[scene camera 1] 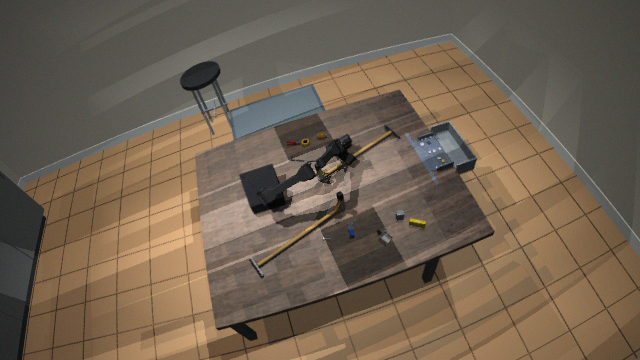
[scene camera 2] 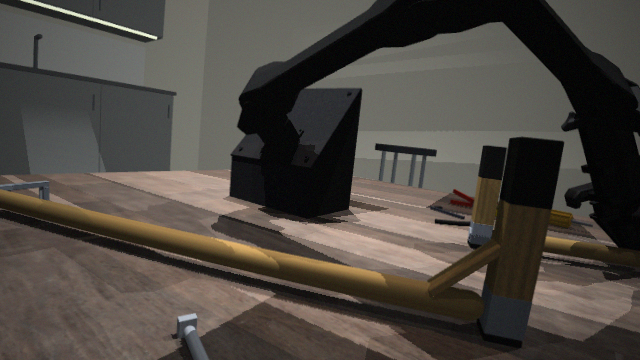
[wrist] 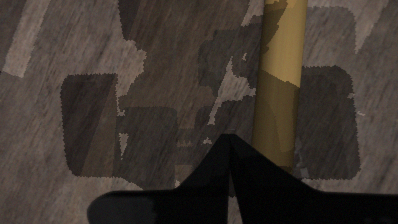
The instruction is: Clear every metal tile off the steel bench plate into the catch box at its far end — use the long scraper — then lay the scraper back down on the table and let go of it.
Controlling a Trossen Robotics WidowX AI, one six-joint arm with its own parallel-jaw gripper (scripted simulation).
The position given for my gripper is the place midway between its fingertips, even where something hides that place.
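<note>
There is a long scraper (scene camera 2: 514, 255) in the scene. I can see my own gripper (wrist: 227, 140) as well.
</note>
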